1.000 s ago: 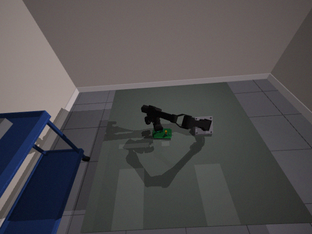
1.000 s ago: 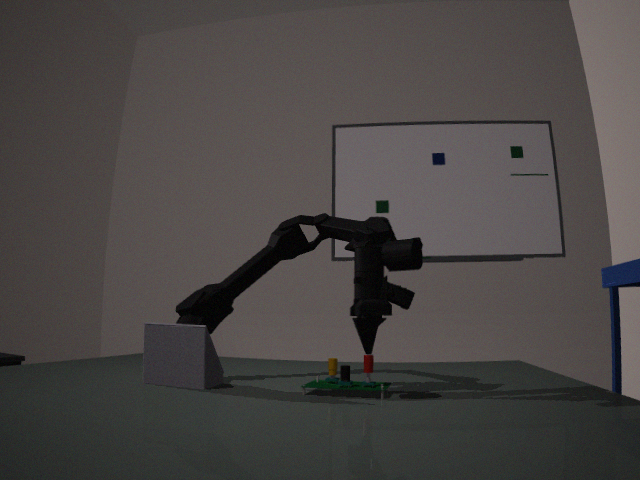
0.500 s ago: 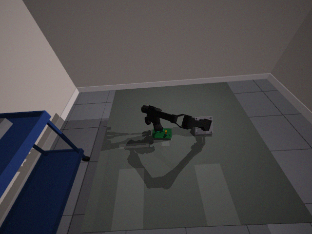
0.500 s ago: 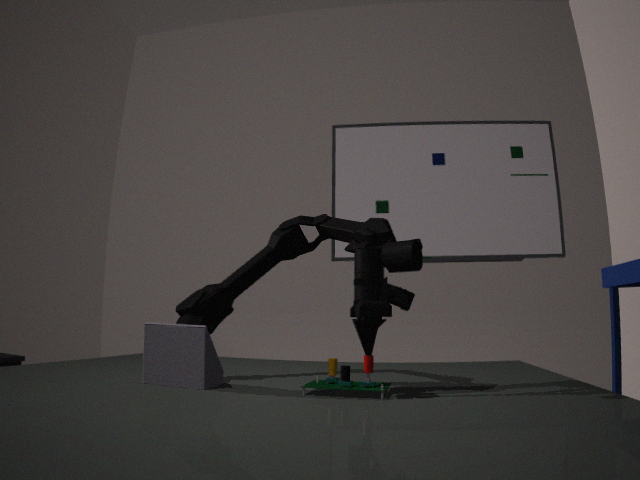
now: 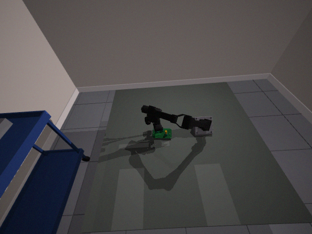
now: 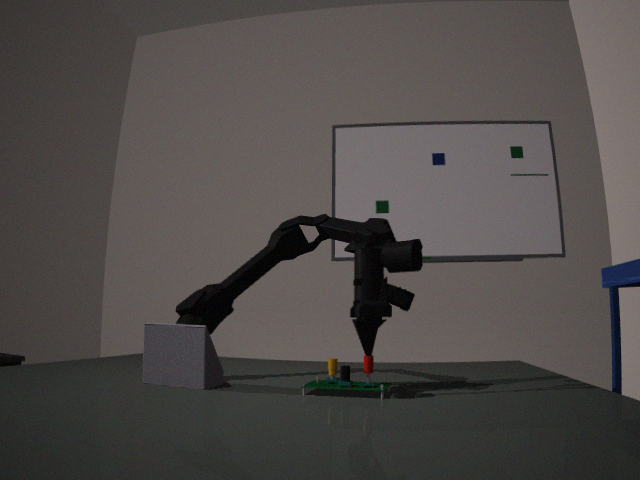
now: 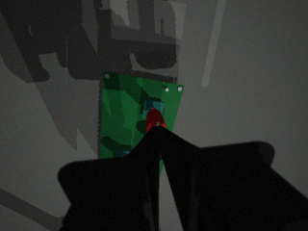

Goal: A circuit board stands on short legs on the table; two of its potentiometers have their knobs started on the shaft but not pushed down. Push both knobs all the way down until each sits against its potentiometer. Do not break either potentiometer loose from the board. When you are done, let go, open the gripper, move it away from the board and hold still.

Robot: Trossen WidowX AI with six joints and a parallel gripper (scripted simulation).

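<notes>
The red knob is 1 cm below my gripper tip. The rest, counted from my gripper tip: yellow knob 8 cm behind, 4 cm to the left, 3 cm below.
</notes>
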